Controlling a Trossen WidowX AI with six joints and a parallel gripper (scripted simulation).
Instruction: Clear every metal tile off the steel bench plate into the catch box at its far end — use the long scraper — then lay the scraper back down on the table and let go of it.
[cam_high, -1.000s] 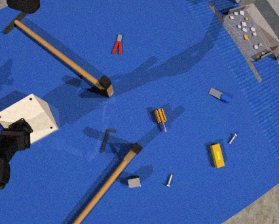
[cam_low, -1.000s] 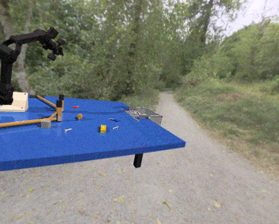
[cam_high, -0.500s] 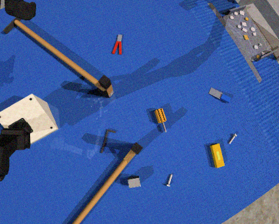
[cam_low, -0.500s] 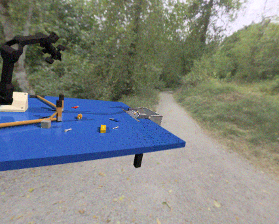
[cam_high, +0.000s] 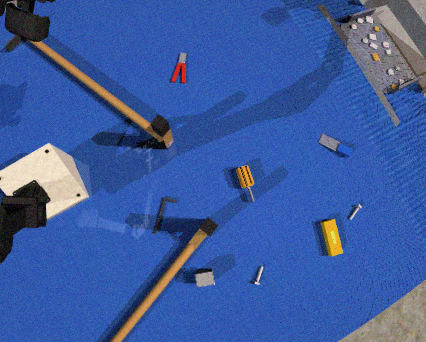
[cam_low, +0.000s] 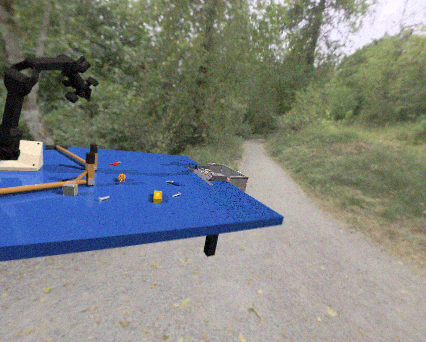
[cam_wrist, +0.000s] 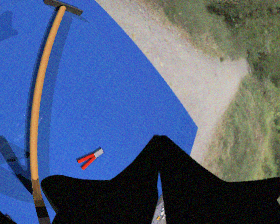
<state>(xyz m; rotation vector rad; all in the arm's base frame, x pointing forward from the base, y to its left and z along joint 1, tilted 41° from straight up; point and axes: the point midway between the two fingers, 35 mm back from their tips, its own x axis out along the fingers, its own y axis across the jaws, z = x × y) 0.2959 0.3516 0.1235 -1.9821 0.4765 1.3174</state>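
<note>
Right now my gripper tip is 80 mm past the long scraper, 30 mm to the right of it and 300 mm above it. The rest, counted from my gripper tip: black hex key (40 mm behind, 370 mm to the right, 360 mm below); then red-handled tool (170 mm ahead, 50 mm to the right, 360 mm below); then orange-handled tool (160 mm ahead, 410 mm to the right, 350 mm below).
</note>
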